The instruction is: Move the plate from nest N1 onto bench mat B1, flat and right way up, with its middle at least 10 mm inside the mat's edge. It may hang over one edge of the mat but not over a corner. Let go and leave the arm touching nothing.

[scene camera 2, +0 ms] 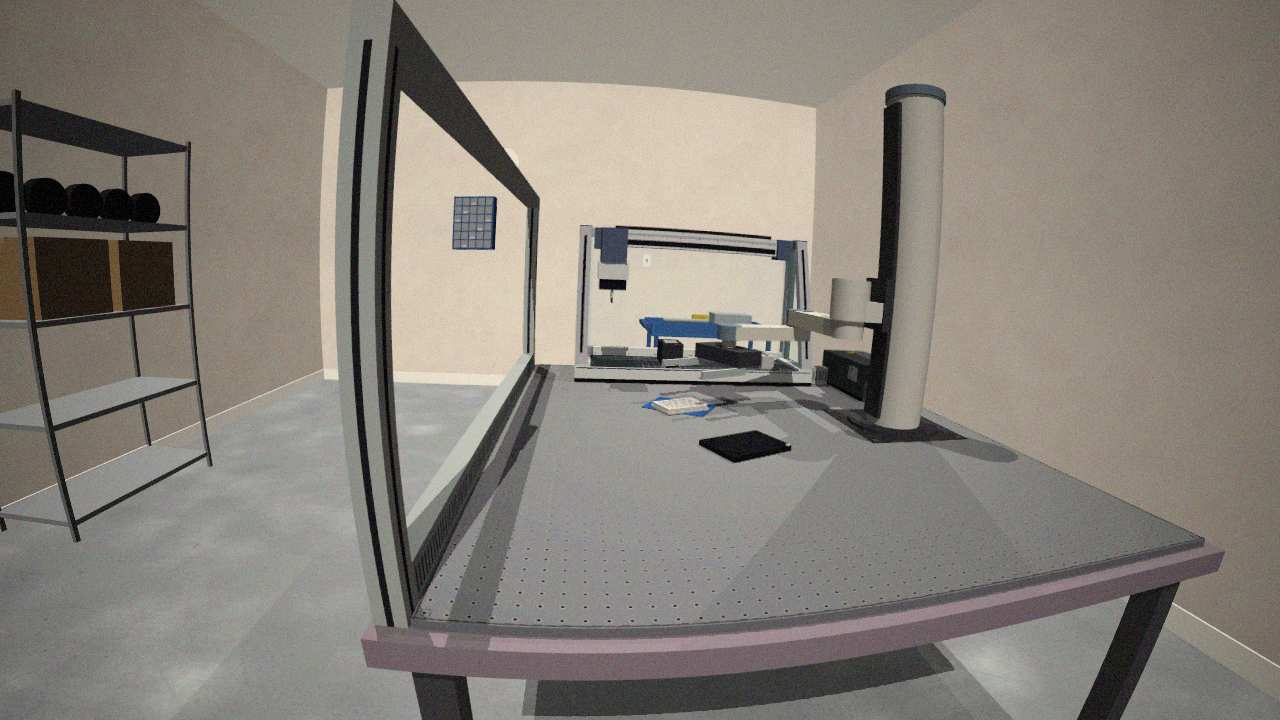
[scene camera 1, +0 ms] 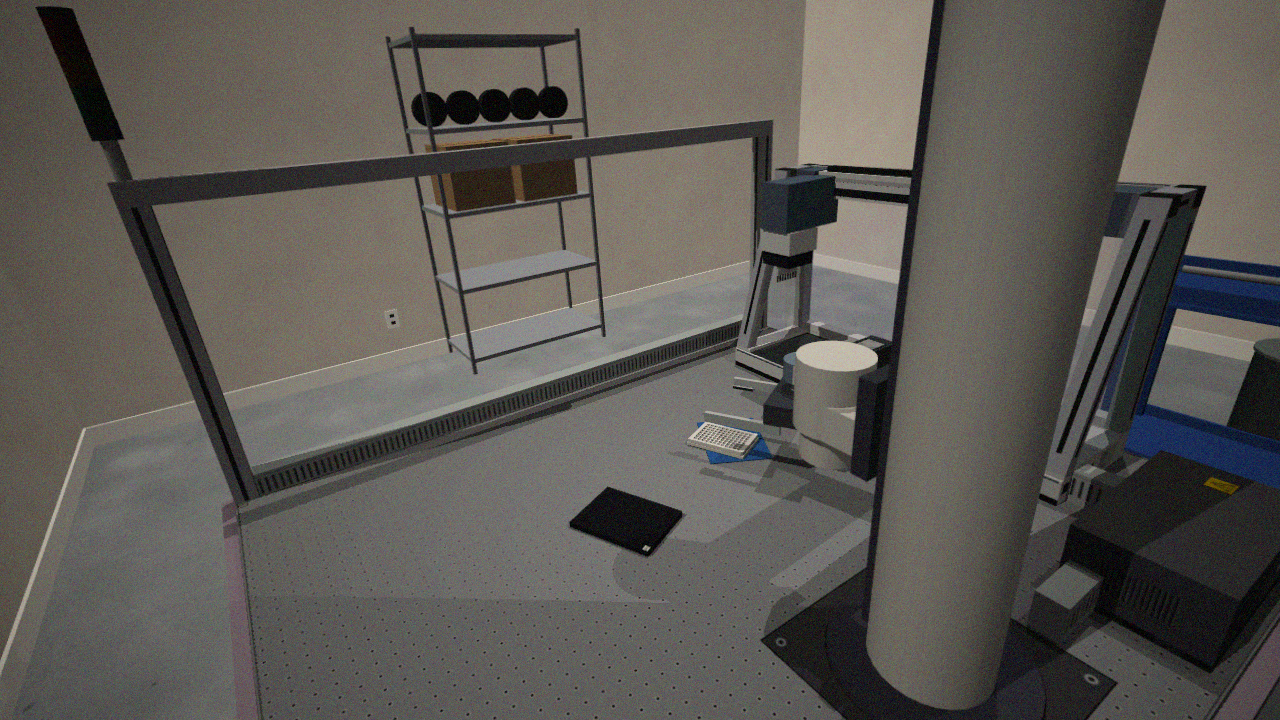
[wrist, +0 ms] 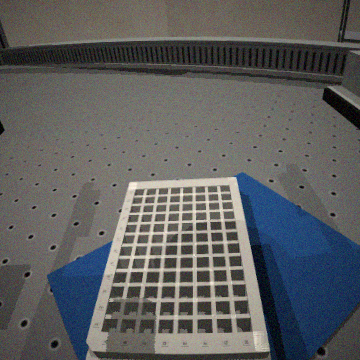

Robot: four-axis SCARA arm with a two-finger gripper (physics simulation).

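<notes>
The white gridded plate lies flat on the blue bench mat, wells up and turned at an angle to it. In the wrist view its far left part hangs over one mat edge, and a mat corner shows just beside its far right corner. The near end is cut off by the frame. My gripper is open and empty, raised above the plate, its fingers wide apart and clear of it. A flat black pad with a white label, perhaps nest N1, bears no plate.
The arm's thick column stands on the bench. A gantry machine stands behind the mat. A dark box is beside the column. A framed guard runs along one bench side.
</notes>
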